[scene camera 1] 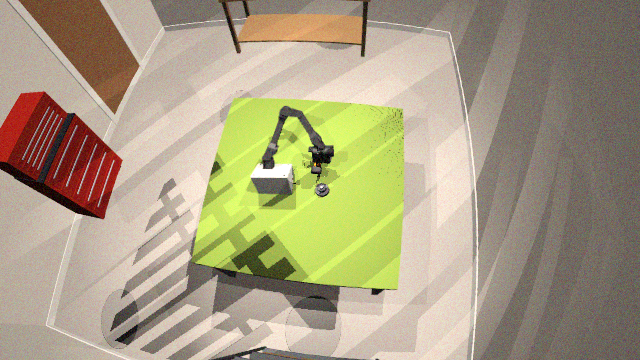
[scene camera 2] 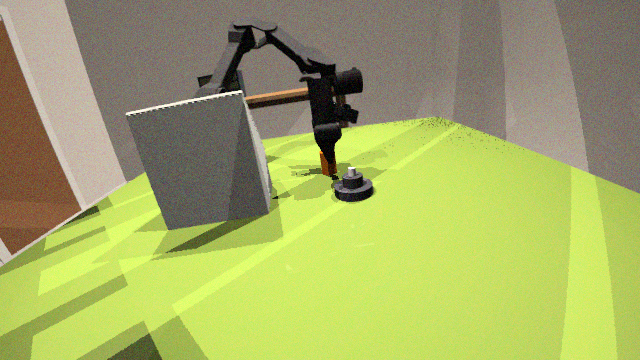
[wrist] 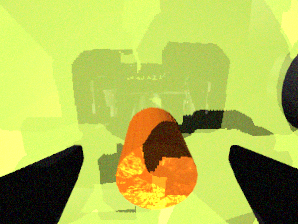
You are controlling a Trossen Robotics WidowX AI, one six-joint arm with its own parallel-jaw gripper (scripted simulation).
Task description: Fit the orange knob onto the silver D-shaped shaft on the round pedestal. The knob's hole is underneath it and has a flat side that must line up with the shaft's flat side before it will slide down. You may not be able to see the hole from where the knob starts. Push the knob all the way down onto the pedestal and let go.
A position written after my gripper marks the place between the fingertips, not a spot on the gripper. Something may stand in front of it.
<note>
My gripper point(scene camera 2: 329, 158) is open, with nothing in its grasp. I also see an orange knob point(wrist: 155, 170).
My gripper is seen too in the wrist view point(wrist: 157, 153).
</note>
